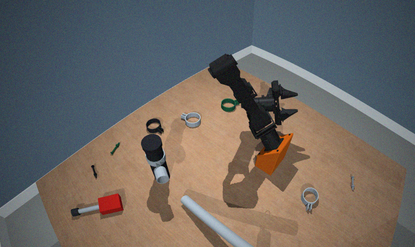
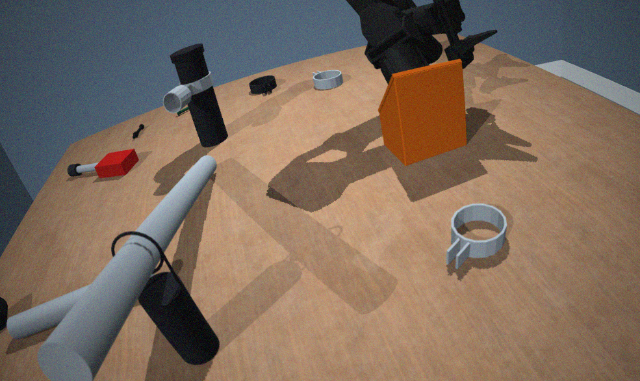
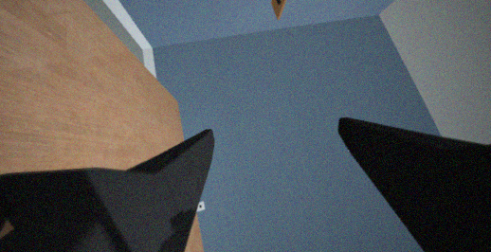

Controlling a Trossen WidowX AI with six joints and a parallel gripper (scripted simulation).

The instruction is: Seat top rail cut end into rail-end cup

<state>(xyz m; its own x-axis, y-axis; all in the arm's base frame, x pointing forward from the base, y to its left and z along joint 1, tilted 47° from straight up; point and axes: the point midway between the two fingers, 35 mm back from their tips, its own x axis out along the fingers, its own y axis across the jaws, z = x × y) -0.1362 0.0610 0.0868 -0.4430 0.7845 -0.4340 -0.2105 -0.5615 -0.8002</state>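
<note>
Now: the light grey rail-end cup 500 mm ahead of my gripper tip, 240 mm to the right of it and 80 mm below it. Also, from my gripper tip: black line post (550 mm ahead, 210 mm to the left, 100 mm below); then handle (770 mm ahead, 390 mm to the right, 190 mm below); then grey tube (720 mm ahead, 90 mm to the left, 190 mm below).
</note>
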